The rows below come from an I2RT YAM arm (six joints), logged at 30 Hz.
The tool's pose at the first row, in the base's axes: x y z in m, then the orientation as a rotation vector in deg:
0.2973, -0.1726, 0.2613, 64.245, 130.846, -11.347
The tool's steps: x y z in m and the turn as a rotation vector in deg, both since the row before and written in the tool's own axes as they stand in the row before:
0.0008, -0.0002, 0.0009, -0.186, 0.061, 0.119
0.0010, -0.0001, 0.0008, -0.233, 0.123, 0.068
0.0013, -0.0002, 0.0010, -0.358, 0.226, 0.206
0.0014, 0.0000, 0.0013, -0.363, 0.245, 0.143
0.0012, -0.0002, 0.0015, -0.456, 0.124, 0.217
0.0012, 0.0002, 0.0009, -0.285, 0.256, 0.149
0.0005, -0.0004, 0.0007, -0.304, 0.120, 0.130
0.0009, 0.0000, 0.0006, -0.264, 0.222, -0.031
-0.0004, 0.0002, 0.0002, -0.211, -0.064, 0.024
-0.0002, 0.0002, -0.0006, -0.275, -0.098, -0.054
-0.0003, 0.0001, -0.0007, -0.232, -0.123, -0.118
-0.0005, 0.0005, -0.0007, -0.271, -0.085, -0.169
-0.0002, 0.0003, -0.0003, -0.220, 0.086, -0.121
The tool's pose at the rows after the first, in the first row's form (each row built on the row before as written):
0.2972, -0.1725, 0.2601, 64.305, 130.801, -11.053
0.2970, -0.1722, 0.2589, 64.305, 130.834, -10.692
0.2967, -0.1718, 0.2573, 64.430, 130.855, -10.078
0.2966, -0.1713, 0.2555, 64.487, 130.928, -9.472
0.2965, -0.1711, 0.2536, 64.540, 130.833, -8.793
0.2965, -0.1705, 0.2522, 64.644, 130.921, -8.269
0.2963, -0.1706, 0.2513, 64.674, 130.897, -7.802
0.2961, -0.1702, 0.2503, 64.574, 131.064, -7.390
0.2965, -0.1704, 0.2504, 64.475, 130.956, -7.171
0.2965, -0.1702, 0.2510, 64.245, 130.852, -6.927
0.2964, -0.1701, 0.2518, 63.957, 130.771, -6.771
0.2967, -0.1699, 0.2527, 63.603, 130.745, -6.570
0.2969, -0.1697, 0.2531, 63.380, 130.851, -6.319

